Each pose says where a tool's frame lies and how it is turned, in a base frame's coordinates. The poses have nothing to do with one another.
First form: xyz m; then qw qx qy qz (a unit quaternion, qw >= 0).
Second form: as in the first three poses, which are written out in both.
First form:
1: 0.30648 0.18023 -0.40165 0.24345 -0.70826 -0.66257 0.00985
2: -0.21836 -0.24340 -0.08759 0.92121 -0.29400 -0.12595 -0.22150
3: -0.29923 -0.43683 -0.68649 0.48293 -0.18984 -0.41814 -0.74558
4: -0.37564 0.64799 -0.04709 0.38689 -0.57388 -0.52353 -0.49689
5: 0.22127 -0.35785 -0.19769 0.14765 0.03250 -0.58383 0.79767
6: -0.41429 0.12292 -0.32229 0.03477 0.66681 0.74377 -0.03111
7: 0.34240 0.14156 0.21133 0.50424 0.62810 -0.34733 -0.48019
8: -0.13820 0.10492 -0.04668 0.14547 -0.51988 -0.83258 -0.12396
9: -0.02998 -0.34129 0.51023 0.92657 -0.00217 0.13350 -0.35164
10: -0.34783 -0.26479 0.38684 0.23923 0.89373 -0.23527 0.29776
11: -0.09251 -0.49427 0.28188 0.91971 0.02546 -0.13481 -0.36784
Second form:
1: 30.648 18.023 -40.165 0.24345 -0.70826 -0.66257 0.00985
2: -21.836 -24.340 -8.759 0.92121 -0.29400 -0.12595 -0.22150
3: -29.923 -43.683 -68.649 0.48293 -0.18984 -0.41814 -0.74558
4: -37.564 64.799 -4.709 0.38689 -0.57388 -0.52353 -0.49689
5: 22.127 -35.785 -19.769 0.14765 0.03250 -0.58383 0.79767
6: -41.429 12.292 -32.229 0.03477 0.66681 0.74377 -0.03111
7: 34.240 14.156 21.133 0.50424 0.62810 -0.34733 -0.48019
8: -13.820 10.492 -4.668 0.14547 -0.51988 -0.83258 -0.12396
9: -2.998 -34.129 51.023 0.92657 -0.00217 0.13350 -0.35164
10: -34.783 -26.479 38.684 0.23923 0.89373 -0.23527 0.29776
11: -9.251 -49.427 28.188 0.91971 0.02546 -0.13481 -0.36784
